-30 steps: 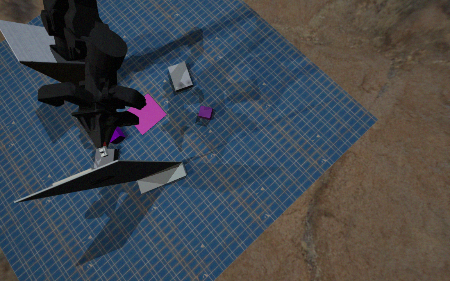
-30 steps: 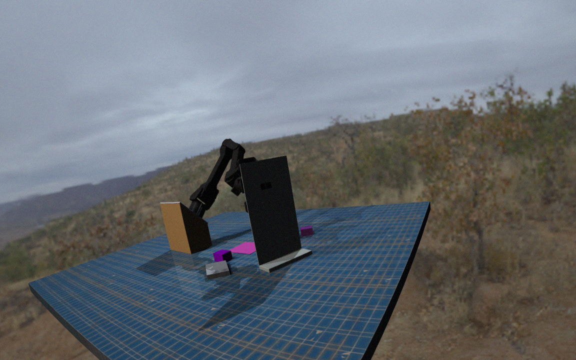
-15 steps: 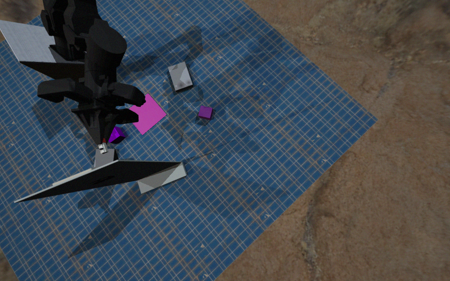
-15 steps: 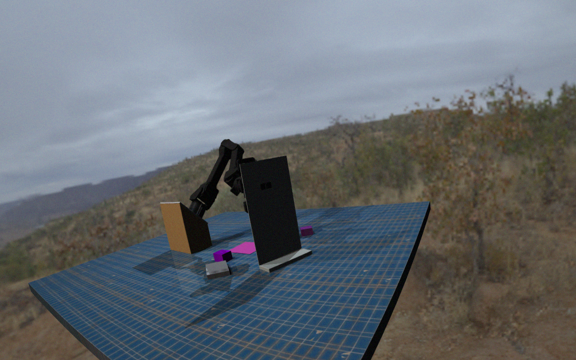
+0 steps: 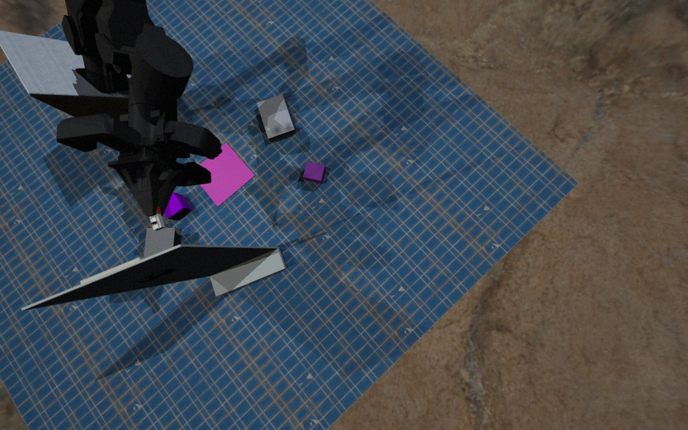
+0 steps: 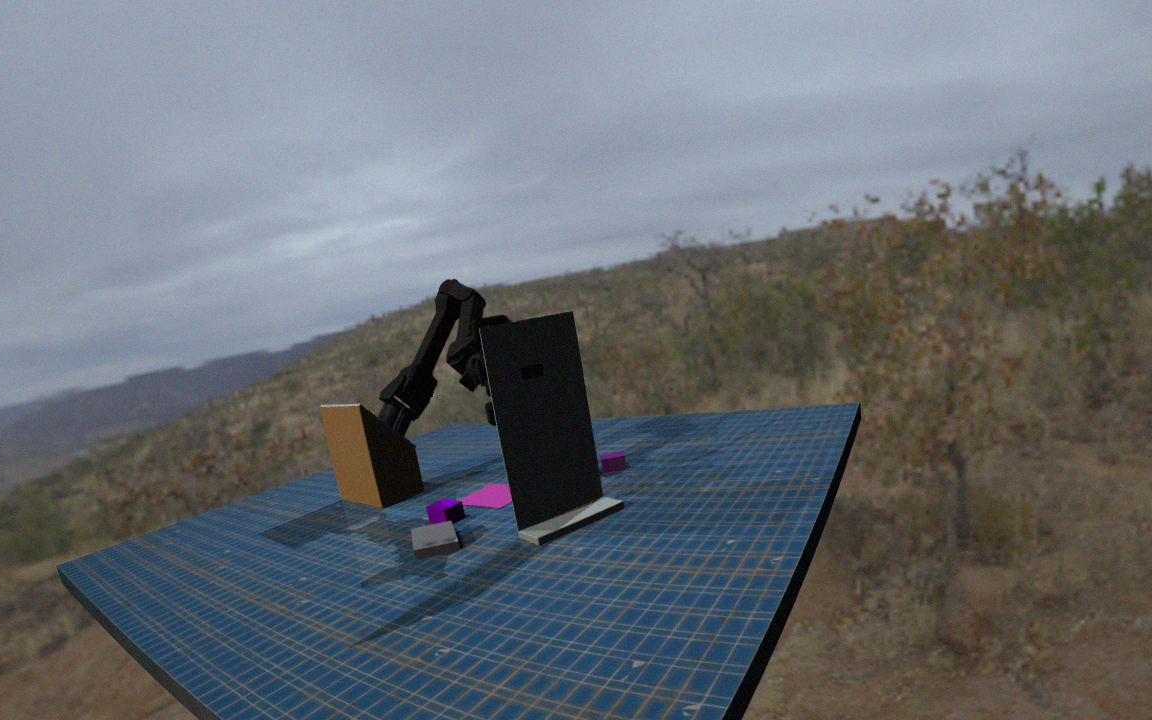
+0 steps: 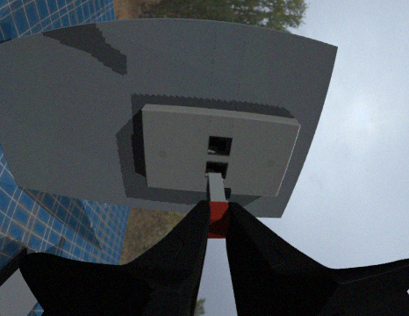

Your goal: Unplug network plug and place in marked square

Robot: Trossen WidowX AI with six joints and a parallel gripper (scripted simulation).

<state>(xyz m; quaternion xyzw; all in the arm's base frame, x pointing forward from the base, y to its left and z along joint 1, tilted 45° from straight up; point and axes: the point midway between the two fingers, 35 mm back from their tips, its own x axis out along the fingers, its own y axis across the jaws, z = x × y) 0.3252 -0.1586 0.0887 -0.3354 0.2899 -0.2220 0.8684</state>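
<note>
Now: the marked square 240 mm below my gripper tip, 130 mm behind it and 80 mm to the left of it. From my gripper tip the other things lie so: network plug right at my gripper tip; grey panel 90 mm below, 70 mm ahead, 50 mm to the right.
</note>
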